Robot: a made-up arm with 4 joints. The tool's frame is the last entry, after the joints. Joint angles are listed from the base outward.
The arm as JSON. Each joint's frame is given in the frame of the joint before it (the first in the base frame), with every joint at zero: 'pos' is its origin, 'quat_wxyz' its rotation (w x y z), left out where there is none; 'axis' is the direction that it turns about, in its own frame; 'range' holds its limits. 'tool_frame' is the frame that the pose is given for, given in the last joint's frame.
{
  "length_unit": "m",
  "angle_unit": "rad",
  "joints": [
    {
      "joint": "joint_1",
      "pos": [
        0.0,
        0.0,
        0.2
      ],
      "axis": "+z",
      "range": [
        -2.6,
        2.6
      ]
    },
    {
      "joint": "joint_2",
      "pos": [
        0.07,
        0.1,
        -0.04
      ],
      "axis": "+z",
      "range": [
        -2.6,
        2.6
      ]
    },
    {
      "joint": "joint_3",
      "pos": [
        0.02,
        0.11,
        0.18
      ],
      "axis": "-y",
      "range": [
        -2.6,
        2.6
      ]
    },
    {
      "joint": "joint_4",
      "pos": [
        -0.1,
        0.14,
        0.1
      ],
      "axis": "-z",
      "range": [
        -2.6,
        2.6
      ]
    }
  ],
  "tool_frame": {
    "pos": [
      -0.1,
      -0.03,
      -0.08
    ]
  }
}
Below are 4 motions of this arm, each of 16 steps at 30 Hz.
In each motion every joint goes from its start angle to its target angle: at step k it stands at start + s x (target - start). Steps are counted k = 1, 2, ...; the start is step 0. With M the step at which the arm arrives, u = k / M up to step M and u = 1 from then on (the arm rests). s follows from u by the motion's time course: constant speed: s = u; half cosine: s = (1 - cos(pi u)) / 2; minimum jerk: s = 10 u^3 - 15 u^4 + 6 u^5.
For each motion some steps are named. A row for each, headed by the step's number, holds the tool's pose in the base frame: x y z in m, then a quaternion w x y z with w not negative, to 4 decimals.
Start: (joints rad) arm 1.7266 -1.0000 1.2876 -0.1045
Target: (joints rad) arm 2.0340 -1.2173 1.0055 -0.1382
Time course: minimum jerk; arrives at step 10
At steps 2, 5, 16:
2: -0.2930 0.1695 0.1584 0.7350 0.1826 -0.5649 0.3275
5: -0.3181 0.1305 0.1699 0.7578 0.1733 -0.5140 0.3628
16: -0.3406 0.0855 0.1861 0.7783 0.1603 -0.4544 0.4027

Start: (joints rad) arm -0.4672 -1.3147 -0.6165 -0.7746
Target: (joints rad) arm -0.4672 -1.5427 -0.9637 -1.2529
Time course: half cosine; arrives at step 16
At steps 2, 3, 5, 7, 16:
2: 0.2807 0.1097 0.4438 0.8349 0.2977 0.0853 -0.4549
3: 0.2795 0.1049 0.4443 0.8353 0.3064 0.0824 -0.4489
5: 0.2755 0.0906 0.4452 0.8360 0.3322 0.0722 -0.4308
7: 0.2699 0.0723 0.4452 0.8355 0.3650 0.0553 -0.4070
16: 0.2488 0.0159 0.4358 0.8234 0.4626 -0.0281 -0.3275

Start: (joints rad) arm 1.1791 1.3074 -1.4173 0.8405
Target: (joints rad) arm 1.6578 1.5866 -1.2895 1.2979
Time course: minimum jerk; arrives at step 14
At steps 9, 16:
9: -0.1241 -0.2573 0.5052 0.4681 -0.5228 -0.3210 0.6360
16: -0.0670 -0.2750 0.4953 0.4497 -0.4595 -0.3873 0.6608

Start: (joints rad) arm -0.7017 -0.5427 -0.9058 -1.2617
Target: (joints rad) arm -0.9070 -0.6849 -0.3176 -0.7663
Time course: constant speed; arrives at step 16
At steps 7, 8, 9, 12, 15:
7: 0.2549 0.1122 0.4310 0.9333 0.2993 0.1093 -0.1657
8: 0.2570 0.1136 0.4295 0.9342 0.2824 0.1046 -0.1914
9: 0.2594 0.1149 0.4277 0.9341 0.2654 0.0997 -0.2171
12: 0.2682 0.1184 0.4204 0.9275 0.2144 0.0839 -0.2945
15: 0.2792 0.1204 0.4103 0.9117 0.1632 0.0665 -0.3710

